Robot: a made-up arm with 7 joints. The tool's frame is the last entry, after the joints.
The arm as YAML. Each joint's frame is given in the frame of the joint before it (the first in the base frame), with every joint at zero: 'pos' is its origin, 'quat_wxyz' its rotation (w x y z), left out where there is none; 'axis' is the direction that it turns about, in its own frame. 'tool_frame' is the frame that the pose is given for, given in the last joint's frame.
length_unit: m
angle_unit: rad
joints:
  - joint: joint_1
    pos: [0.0, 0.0, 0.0]
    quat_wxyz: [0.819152, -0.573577, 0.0, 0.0]
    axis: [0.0, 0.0, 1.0]
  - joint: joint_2
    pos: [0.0, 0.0, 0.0]
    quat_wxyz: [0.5, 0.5, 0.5, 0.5]
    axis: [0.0, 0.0, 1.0]
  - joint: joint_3
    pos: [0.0, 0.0, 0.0]
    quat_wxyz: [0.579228, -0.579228, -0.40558, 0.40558]
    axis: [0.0, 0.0, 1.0]
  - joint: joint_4
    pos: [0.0, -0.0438, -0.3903]
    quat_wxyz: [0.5, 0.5, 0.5, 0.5]
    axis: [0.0, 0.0, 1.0]
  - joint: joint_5
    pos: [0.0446, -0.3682, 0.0]
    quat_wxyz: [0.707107, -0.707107, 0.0, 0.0]
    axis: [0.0, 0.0, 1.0]
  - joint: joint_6
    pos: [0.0, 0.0, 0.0]
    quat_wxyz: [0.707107, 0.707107, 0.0, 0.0]
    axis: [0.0, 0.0, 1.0]
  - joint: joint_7
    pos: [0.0, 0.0, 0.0]
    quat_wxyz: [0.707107, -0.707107, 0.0, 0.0]
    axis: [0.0, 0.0, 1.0]
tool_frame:
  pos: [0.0, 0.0, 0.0]
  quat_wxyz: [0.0, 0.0, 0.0, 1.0]
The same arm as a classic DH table. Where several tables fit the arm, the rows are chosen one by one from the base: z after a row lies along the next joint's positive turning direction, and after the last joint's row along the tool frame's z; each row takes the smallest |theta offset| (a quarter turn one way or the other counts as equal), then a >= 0, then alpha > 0; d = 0 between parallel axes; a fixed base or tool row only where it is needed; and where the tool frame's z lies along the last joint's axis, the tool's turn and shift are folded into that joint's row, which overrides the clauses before.
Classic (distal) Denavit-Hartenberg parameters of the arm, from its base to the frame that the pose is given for. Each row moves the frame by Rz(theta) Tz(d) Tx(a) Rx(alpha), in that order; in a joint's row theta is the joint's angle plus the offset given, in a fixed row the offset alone. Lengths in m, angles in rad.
base (fixed): d 0  theta offset 0  a 0  alpha -1.2218
joint_1: d 0  theta offset 1.5708  a 0  alpha 1.5708
joint_2: d 0  theta offset 1.2218  a 0  alpha -1.5708
joint_3: d -0.3903  theta offset -1.5708  a 0.0438  alpha -1.5708
joint_4: d 0  theta offset 0  a -0.0446  alpha 1.5708
joint_5: d -0.3682  theta offset 0  a 0  alpha -1.5708
joint_6: d 0  theta offset 0  a 0  alpha 1.5708
joint_7: d 0  theta offset 0  a 0  alpha 0

